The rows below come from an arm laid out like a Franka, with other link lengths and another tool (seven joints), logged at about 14 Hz.
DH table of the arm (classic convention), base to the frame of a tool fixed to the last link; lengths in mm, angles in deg. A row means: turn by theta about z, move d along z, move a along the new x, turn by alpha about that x. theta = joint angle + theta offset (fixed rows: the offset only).
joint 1: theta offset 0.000, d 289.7, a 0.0, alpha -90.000
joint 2: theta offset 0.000, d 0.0, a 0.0, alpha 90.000
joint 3: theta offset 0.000, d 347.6, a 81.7, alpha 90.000
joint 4: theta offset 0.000, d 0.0, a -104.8, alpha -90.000
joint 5: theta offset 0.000, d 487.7, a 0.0, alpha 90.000
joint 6: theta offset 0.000, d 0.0, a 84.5, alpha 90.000
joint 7: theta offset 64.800, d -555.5, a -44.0, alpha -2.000
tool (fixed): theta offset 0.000, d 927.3, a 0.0, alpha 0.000
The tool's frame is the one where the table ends.
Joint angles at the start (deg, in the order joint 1, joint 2, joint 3, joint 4, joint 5, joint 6, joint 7): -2.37, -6.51, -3.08, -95.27, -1.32, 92.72, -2.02
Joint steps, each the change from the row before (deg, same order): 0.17, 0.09, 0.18, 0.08, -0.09, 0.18, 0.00; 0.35, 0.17, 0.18, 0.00, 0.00, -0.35, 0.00; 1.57, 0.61, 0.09, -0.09, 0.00, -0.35, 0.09; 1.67, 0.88, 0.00, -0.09, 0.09, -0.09, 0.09; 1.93, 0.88, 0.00, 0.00, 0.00, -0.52, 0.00; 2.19, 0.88, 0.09, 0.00, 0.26, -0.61, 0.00; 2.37, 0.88, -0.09, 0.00, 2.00, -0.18, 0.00; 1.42, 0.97, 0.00, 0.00, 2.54, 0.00, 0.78; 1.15, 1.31, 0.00, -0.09, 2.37, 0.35, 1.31
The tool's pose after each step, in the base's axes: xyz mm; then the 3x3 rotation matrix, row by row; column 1 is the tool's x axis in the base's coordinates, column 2 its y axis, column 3 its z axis. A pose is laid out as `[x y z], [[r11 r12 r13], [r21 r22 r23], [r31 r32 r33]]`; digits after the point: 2 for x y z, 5 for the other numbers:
[588.90 -37.65 391.31], [[0.37525 -0.92616 0.03761], [-0.92559 -0.37657 -0.03839], [0.04972 -0.02041 -0.99855]]
[587.28 -32.01 389.19], [[0.38410 -0.92284 0.02891], [-0.92214 -0.38500 -0.03781], [0.04603 -0.01213 -0.99887]]
[586.37 -14.77 381.75], [[0.40988 -0.91206 0.01167], [-0.91134 -0.41002 -0.03664], [0.03820 0.00439 -0.99926]]
[586.94 3.03 371.85], [[0.43545 -0.90019 -0.00575], [-0.89975 -0.43501 -0.03497], [0.02898 0.02040 -0.99937]]
[584.33 22.82 362.48], [[0.46593 -0.88435 -0.02896], [-0.88463 -0.46489 -0.03615], [0.01850 0.04246 -0.99893]]
[579.97 47.62 353.27], [[0.50074 -0.86394 -0.05361], [-0.86559 -0.49953 -0.03487], [0.00335 0.06387 -0.99795]]
[576.21 83.56 345.13], [[0.53298 -0.84291 -0.07372], [-0.84538 -0.53415 -0.00454], [-0.03555 0.06474 -0.99727]]
[573.29 114.92 337.01], [[0.53870 -0.83706 -0.09557], [-0.83854 -0.54369 0.03533], [-0.08153 0.06111 -0.99480]]
[572.15 143.04 325.22], [[0.53050 -0.83916 -0.11991], [-0.83845 -0.54027 0.07148], [-0.12477 0.06262 -0.99021]]

